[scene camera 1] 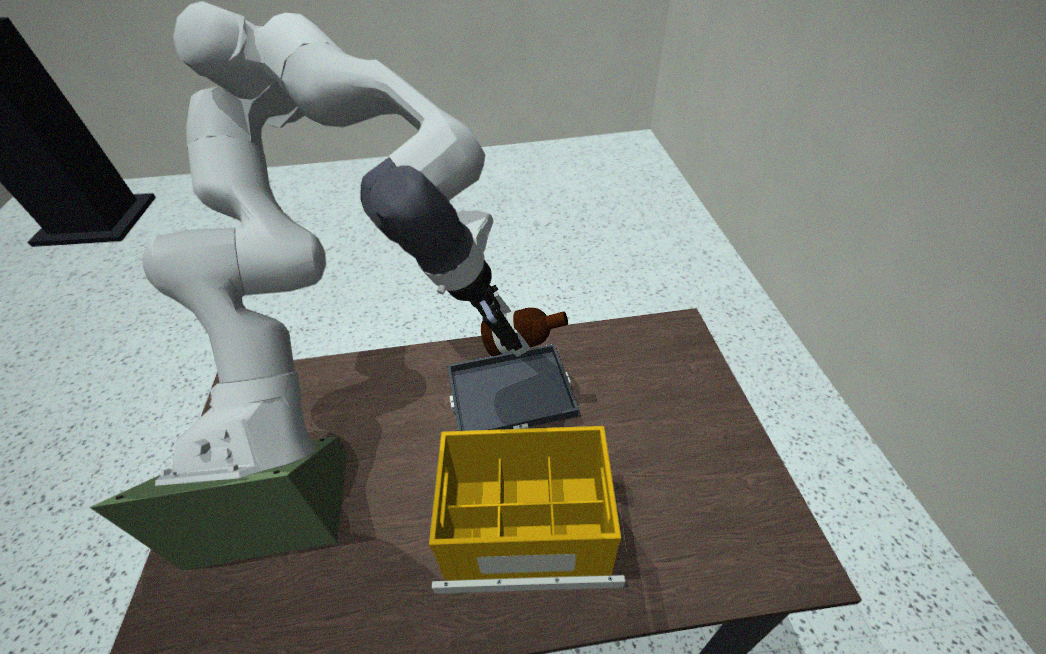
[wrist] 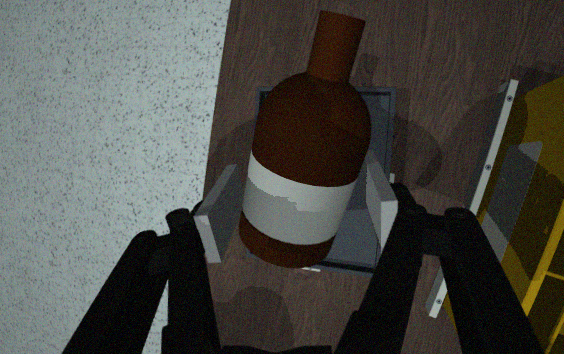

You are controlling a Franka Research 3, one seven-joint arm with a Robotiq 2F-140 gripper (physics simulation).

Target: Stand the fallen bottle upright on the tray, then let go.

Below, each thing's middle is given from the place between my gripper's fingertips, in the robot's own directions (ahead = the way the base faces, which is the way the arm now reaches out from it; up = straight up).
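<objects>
The brown bottle point(scene camera 1: 533, 324) is there, 2 cm past my hand and 1 cm higher than it.
</objects>
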